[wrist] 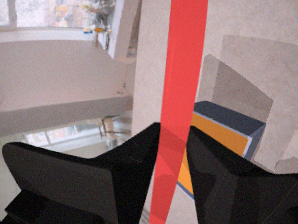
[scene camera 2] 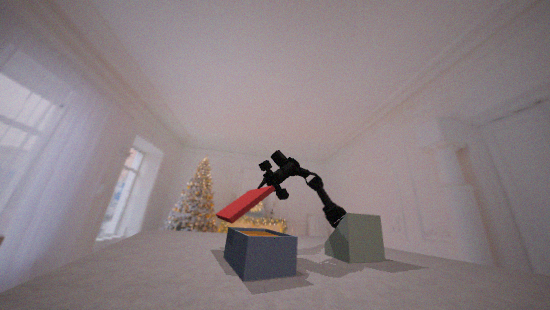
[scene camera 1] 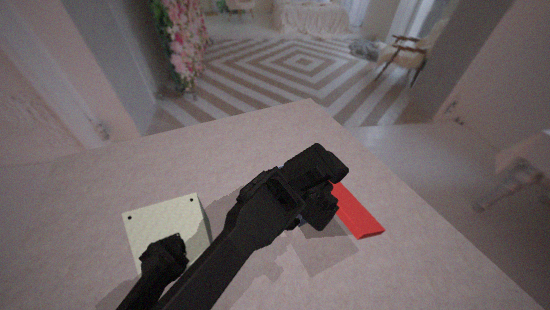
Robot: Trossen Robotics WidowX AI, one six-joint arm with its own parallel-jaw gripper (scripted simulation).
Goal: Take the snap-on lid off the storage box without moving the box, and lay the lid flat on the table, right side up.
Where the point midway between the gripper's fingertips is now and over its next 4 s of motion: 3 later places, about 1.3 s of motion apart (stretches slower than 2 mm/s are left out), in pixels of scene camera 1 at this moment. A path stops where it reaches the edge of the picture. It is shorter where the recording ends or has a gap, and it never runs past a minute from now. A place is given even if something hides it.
My gripper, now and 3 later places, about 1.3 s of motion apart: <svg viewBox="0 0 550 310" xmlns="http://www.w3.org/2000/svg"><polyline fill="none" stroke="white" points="326,194 346,223 371,261 383,287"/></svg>
